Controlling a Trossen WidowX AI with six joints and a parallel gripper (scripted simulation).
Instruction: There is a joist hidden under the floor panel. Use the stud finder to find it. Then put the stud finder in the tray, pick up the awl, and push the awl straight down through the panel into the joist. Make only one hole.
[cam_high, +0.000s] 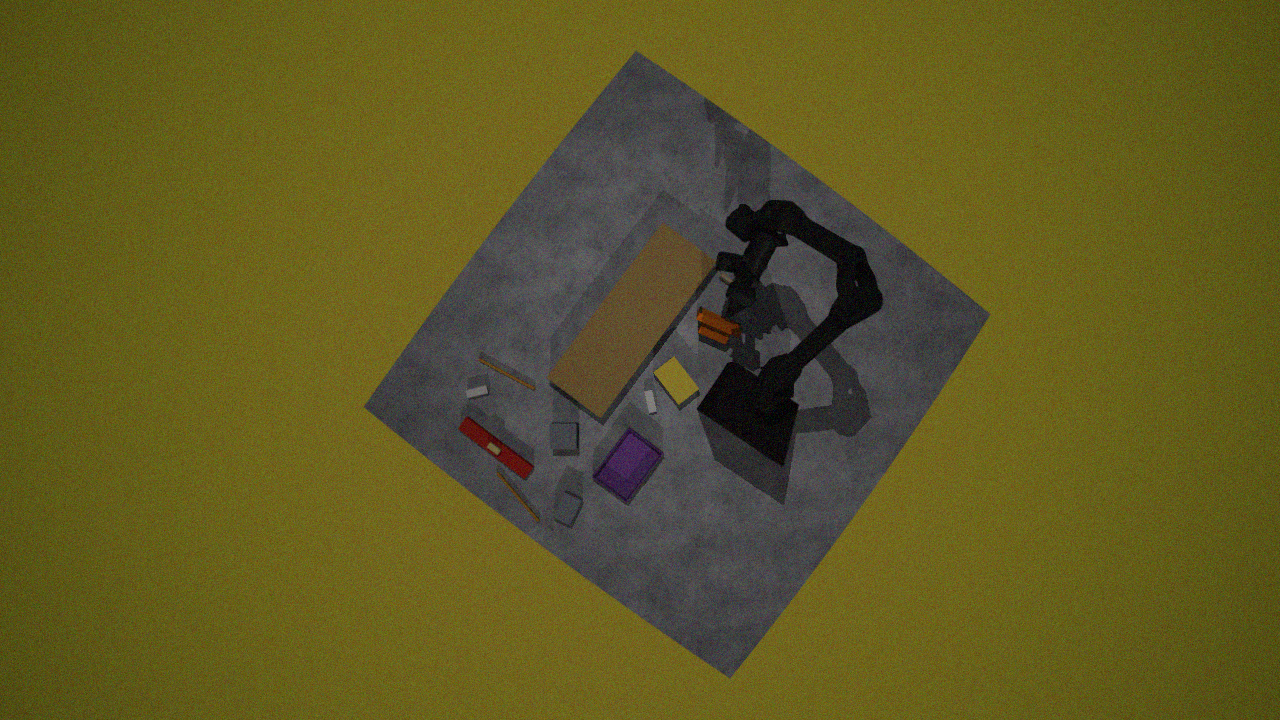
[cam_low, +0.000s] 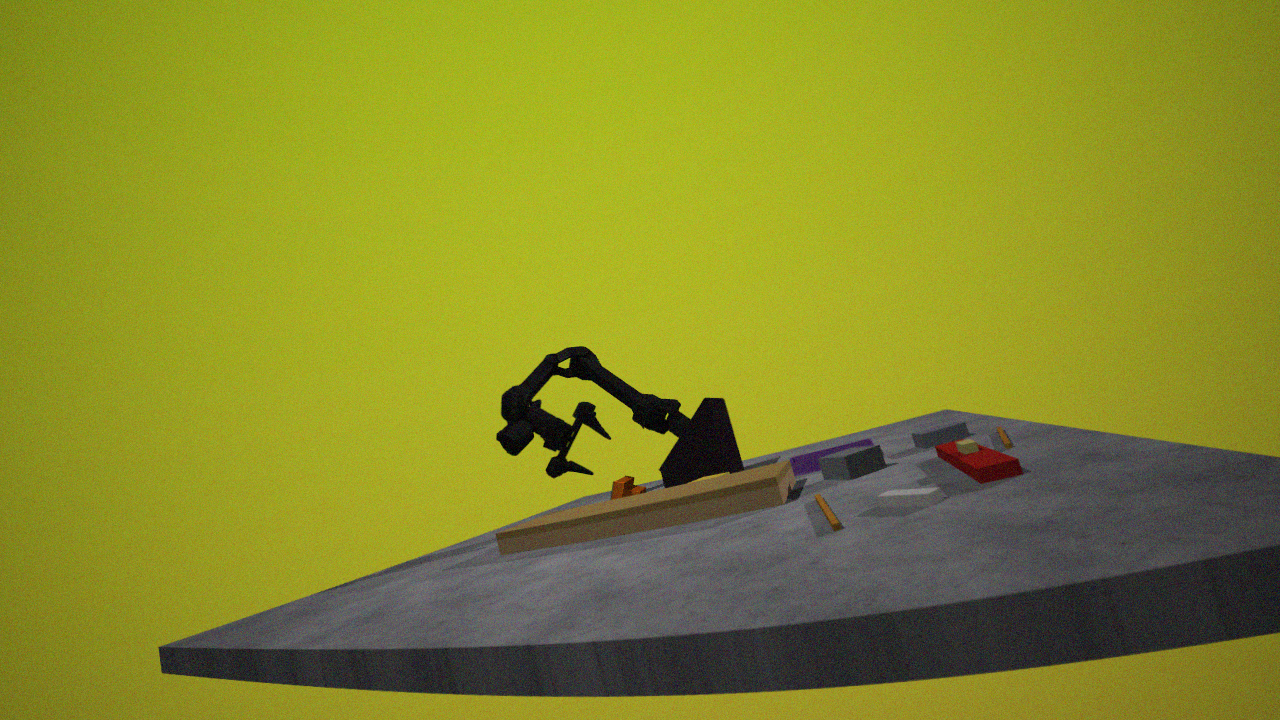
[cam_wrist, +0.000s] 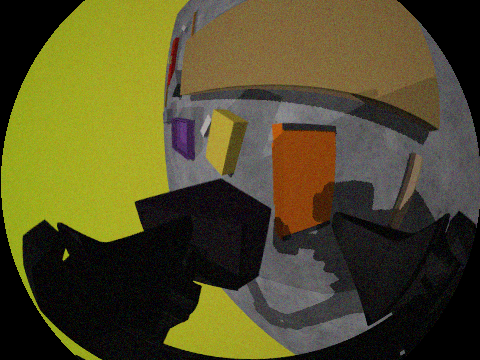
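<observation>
My gripper tip is now 3 cm past the orange stud finder, 5 cm to the right of it and 11 cm above it. The rest, counted from my gripper tip: awl 9 cm to the right, 12 cm below; yellow block 3 cm behind, 22 cm to the left, 12 cm below; purple tray 8 cm behind, 47 cm to the left, 12 cm below.
</observation>
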